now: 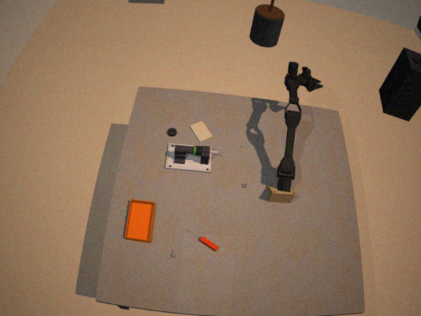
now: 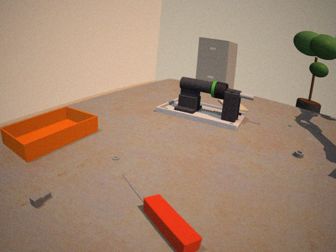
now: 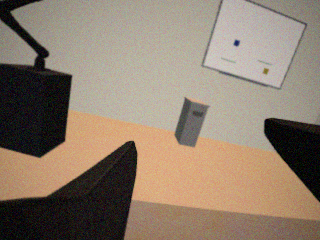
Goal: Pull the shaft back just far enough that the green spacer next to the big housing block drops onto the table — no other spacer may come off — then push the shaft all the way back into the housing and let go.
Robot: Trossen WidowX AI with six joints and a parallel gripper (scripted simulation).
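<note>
The grey shaft is 570 mm ahead of my gripper tip, 520 mm to the left of it and 180 mm below it. Round my gripper tip: beige card: 620 mm ahead, 350 mm to the left, 250 mm below; then dark sleeve: 600 mm ahead, 530 mm to the left, 180 mm below; then green spacer: 620 mm ahead, 530 mm to the left, 180 mm below.
</note>
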